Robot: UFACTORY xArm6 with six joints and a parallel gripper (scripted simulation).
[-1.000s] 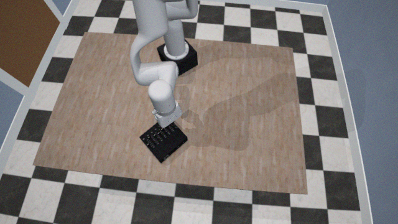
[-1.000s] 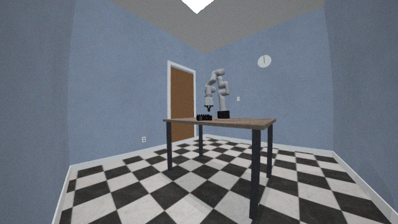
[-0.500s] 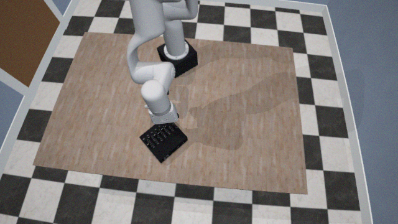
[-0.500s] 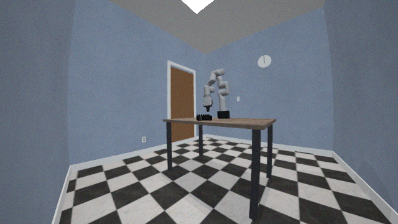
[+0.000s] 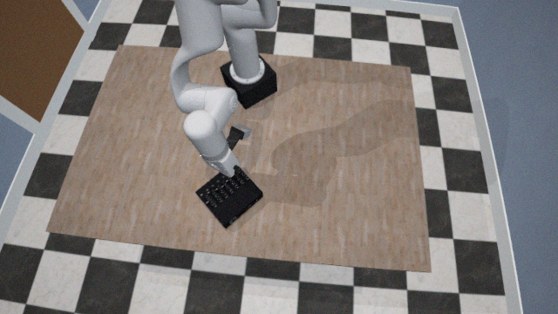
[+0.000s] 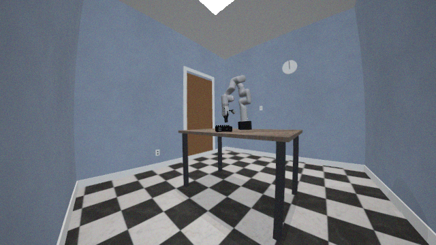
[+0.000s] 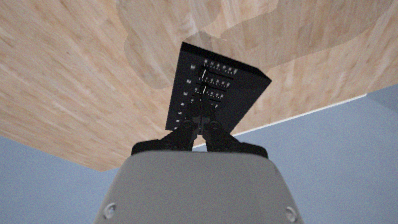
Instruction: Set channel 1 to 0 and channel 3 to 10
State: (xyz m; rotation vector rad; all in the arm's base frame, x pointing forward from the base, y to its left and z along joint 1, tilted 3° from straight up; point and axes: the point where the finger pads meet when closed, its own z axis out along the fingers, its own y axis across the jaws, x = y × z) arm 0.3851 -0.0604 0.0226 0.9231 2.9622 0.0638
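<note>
The channel 3 cap lies 20 mm ahead of my hand, 10 mm to the right of it and 50 mm below it. Also, from my hand: channel 1 fader cap 20 mm behind, 20 mm to the left, 50 mm below; then channel 2 cap 10 mm to the left, 50 mm below.
</note>
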